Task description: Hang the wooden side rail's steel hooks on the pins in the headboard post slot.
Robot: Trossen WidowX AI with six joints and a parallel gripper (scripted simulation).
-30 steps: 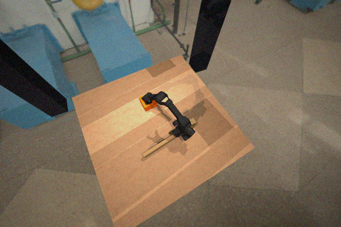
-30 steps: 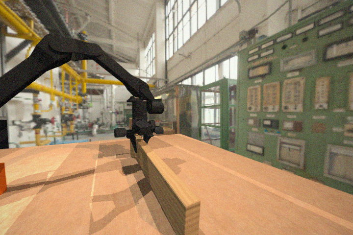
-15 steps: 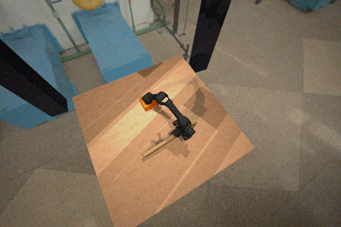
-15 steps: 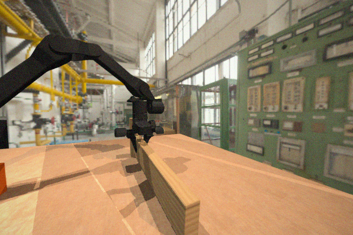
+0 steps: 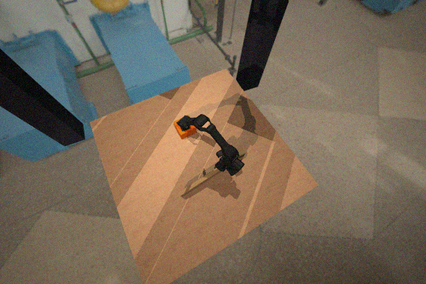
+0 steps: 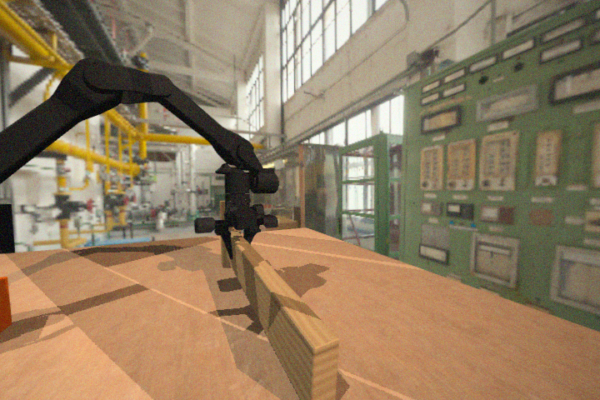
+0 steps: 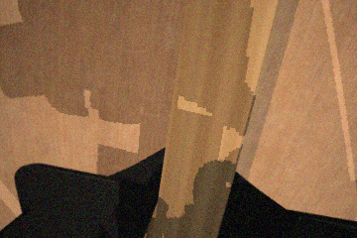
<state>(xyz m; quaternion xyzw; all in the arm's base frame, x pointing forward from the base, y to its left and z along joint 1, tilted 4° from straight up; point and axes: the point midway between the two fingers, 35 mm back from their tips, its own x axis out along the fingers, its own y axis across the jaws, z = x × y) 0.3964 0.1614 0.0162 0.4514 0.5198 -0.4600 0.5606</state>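
The wooden headboard post is 10 cm to the left of my gripper tip, 4 cm above it and 2 cm behind it.
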